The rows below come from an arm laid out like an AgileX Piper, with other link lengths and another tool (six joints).
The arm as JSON. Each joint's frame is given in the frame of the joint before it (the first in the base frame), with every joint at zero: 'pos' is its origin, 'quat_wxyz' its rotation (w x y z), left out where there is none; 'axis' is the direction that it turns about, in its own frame. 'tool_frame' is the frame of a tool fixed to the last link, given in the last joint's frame.
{
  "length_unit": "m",
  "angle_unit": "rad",
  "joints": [
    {
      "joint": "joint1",
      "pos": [
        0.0,
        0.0,
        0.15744
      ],
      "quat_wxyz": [
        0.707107,
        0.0,
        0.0,
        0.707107
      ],
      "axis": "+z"
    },
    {
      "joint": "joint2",
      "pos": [
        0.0,
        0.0,
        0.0
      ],
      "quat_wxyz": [
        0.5,
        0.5,
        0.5,
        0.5
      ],
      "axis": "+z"
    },
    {
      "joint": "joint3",
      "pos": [
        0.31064,
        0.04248,
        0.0
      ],
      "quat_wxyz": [
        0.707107,
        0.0,
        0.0,
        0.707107
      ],
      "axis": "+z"
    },
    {
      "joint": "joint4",
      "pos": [
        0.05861,
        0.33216,
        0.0
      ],
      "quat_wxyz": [
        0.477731,
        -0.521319,
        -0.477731,
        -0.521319
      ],
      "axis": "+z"
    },
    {
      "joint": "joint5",
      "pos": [
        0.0,
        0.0,
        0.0
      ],
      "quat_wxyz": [
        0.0,
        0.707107,
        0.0,
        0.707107
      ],
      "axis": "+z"
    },
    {
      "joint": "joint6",
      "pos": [
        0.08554,
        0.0,
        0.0
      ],
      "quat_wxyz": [
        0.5,
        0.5,
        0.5,
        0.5
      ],
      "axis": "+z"
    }
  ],
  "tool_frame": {
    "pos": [
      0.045,
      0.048,
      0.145
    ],
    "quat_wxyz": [
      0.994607,
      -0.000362,
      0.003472,
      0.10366
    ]
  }
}
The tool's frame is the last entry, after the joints.
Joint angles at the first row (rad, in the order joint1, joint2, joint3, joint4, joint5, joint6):
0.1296 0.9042 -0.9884 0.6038 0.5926 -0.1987
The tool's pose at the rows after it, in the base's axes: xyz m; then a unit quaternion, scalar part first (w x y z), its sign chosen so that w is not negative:
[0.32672, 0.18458, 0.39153, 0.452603, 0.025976, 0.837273, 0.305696]
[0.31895, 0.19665, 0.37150, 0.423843, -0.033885, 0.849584, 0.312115]
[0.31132, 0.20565, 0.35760, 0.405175, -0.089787, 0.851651, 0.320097]
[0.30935, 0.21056, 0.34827, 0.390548, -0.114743, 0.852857, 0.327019]
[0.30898, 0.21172, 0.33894, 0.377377, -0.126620, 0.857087, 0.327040]
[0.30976, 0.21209, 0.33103, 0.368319, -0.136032, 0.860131, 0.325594]
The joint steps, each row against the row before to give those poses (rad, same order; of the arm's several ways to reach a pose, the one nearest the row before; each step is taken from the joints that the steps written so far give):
0.0000 0.0624 -0.0008 0.0605 0.0747 -0.1173
0.0000 0.0456 0.0000 0.0925 0.0708 -0.1672
0.0000 0.0363 0.0000 0.0765 0.0595 -0.1492
0.0000 0.0304 -0.0016 0.0377 0.0325 -0.0687
0.0000 0.0223 0.0000 0.0049 0.0197 -0.0266
0.0000 0.0192 0.0000 0.0022 0.0112 -0.0231

